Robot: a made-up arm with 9 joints. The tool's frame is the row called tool.
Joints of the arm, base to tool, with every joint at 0 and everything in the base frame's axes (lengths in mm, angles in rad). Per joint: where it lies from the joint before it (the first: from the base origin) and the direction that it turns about. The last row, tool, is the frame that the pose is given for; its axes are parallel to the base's.
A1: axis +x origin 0 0 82
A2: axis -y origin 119 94 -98
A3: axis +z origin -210 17 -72
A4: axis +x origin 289 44 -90
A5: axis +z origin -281 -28 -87
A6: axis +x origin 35 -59 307
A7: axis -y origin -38 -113 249
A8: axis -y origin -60 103 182
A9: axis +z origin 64 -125 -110
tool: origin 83 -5 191
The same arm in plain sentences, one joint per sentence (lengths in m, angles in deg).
The arm has nine revolute joints in a row. What follows holds with every joint at zero, and every direction is one of the base frame's.
The first joint sits 0.082 m along +z from the base frame's origin and rotates about +x.
The second joint sits 0.119 m along +x and 0.094 m along +y and 0.098 m along -z from the first joint and rotates about -y.
The third joint sits 0.21 m along -x and 0.017 m along +y and 0.072 m along -z from the second joint and rotates about +z.
The fourth joint sits 0.289 m along +x and 0.044 m along +y and 0.09 m along -z from the third joint and rotates about +x.
The fifth joint sits 0.281 m along -x and 0.028 m along -y and 0.087 m along -z from the fourth joint and rotates about +z.
The sixth joint sits 0.035 m along +x and 0.059 m along -y and 0.307 m along +z from the fifth joint and rotates about +x.
The seventh joint sits 0.038 m along -x and 0.113 m along -y and 0.249 m along +z from the sixth joint and rotates about -y.
The eighth joint sits 0.06 m along -x and 0.103 m along +y and 0.182 m along +z from the seventh joint and rotates about -y.
The ninth joint sits 0.064 m along +x and 0.125 m along -y and 0.11 m along -z from the eighth joint and rotates about +z.
The tool frame, which is the frame that the pose is given for, sits 0.083 m along +x and 0.005 m along -y and 0.191 m along +z from the ninth joint; its axes are parallel to the base frame's.

